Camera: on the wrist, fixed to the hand. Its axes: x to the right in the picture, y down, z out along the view.
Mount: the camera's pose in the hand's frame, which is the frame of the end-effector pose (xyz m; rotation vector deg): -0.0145 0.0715 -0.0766 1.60 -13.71 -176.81
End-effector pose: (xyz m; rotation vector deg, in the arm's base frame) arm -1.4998 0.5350 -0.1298 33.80 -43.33 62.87
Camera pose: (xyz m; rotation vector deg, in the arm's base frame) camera -1.5516 0.6094 -0.1844 55.18 28.91 -104.44
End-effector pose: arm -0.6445 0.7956 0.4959 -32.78 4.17 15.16
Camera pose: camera -0.6772 0.8084 0.3961 -3.86 -57.68 -151.27
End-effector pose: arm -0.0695 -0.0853 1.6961 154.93 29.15 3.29
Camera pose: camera -0.0670 -0.1239 1.7946 -27.40 167.83 -47.43
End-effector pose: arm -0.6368 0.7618 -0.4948 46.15 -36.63 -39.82
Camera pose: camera -0.5677 0.8408 -0.4815 -43.33 -45.41 126.47
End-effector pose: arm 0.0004 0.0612 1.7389 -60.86 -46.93 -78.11
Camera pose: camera 0.0604 -0.0114 1.6908 -39.80 68.04 73.34
